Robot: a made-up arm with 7 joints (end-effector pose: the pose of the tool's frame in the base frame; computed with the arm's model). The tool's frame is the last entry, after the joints.
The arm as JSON. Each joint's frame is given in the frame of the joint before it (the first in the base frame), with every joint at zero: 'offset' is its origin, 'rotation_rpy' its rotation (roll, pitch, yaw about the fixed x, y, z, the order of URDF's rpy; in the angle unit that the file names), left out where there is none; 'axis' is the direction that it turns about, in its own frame. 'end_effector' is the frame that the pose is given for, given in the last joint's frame.
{
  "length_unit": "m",
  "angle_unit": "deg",
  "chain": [
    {
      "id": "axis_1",
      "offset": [
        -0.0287,
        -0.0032,
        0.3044
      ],
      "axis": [
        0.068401,
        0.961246,
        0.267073
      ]
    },
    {
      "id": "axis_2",
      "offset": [
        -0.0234,
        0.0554,
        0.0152
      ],
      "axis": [
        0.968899,
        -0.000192,
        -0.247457
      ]
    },
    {
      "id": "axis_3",
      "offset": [
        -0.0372,
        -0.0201,
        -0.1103
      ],
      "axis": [
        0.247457,
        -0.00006,
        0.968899
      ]
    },
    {
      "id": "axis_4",
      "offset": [
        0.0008,
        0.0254,
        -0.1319
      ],
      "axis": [
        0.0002,
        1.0,
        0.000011
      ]
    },
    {
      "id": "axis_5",
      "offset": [
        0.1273,
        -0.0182,
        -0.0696
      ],
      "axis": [
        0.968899,
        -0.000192,
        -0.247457
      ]
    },
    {
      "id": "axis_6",
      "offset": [
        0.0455,
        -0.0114,
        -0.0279
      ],
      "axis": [
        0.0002,
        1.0,
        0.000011
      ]
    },
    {
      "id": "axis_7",
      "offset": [
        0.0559,
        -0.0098,
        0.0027
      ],
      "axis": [
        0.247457,
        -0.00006,
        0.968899
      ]
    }
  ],
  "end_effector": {
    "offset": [
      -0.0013,
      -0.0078,
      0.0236
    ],
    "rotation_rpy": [
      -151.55,
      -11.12,
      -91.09
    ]
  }
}
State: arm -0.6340 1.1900 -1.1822 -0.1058 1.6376 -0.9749 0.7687
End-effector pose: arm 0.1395 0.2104 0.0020 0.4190 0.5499 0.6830 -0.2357
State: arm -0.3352 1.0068 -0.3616 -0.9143 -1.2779 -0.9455 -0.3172
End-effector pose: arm 0.1017 0.1029 0.2417 0.0757 -0.0196 0.5425 -0.8364
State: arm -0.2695 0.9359 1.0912 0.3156 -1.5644 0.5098 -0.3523
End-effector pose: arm 0.0891 0.4403 0.2902 0.1155 -0.5595 0.3985 -0.7175
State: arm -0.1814 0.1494 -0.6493 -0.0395 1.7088 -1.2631 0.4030
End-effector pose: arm 0.0526 -0.0764 -0.0250 0.5163 0.3329 0.6576 -0.4362
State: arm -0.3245 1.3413 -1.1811 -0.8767 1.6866 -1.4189 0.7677
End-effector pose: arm 0.0087 0.1616 0.0705 0.2066 0.5933 0.5453 -0.5549
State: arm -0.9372 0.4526 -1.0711 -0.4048 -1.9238 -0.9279 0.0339
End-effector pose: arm 0.2025 -0.0793 0.1831 0.4181 0.3415 -0.4265 0.7257
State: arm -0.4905 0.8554 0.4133 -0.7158 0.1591 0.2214 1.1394
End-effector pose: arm 0.1912 0.1360 0.3354 0.7731 -0.5042 -0.0202 -0.3843
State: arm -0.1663 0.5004 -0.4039 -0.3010 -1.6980 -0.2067 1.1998
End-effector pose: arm 0.1833 0.0553 0.0937 0.3189 0.9027 -0.1994 0.2090
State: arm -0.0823 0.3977 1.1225 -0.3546 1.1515 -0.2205 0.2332
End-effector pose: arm 0.0710 0.3202 0.1792 0.7621 -0.4644 0.2475 0.3771
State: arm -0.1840 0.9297 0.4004 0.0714 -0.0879 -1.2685 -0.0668
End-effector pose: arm 0.1341 0.2686 0.1844 0.7327 -0.1108 0.5803 -0.3378
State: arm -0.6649 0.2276 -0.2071 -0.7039 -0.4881 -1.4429 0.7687
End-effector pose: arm 0.1216 0.0059 0.2278 0.1065 -0.1175 -0.0987 -0.9824
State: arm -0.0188 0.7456 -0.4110 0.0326 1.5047 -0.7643 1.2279
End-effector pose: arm 0.0561 0.1472 -0.0536 0.6887 -0.0018 0.6538 -0.3135
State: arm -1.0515 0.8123 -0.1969 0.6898 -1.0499 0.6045 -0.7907
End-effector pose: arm 0.3947 0.2095 0.2032 0.1904 0.4264 -0.7900 0.3972
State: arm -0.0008 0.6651 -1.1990 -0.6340 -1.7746 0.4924 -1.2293
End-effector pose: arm -0.0256 -0.0718 0.0662 0.8210 -0.1822 -0.2202 0.4943
